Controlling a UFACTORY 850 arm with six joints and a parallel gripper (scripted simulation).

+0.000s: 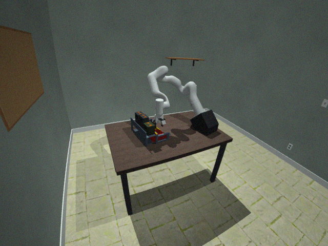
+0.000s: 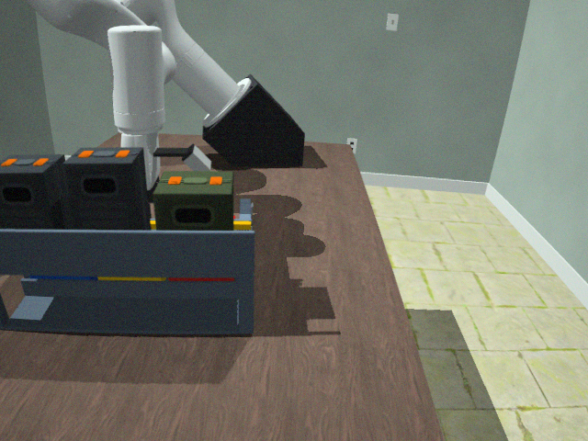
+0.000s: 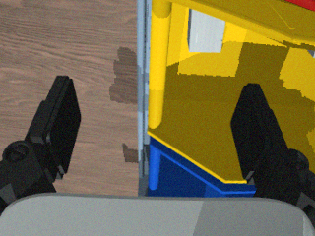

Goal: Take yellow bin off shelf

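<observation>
Right now my hand is 60 mm above the shelf rail and 10 mm past it. From my hand the other things lie so: blue open bin (100 mm to the right, 100 mm ahead, 30 mm below); red bin (120 mm to the left, 70 mm ahead, 30 mm below); yellow open bin (80 mm ahead, 30 mm below, 10 mm to the left).
</observation>
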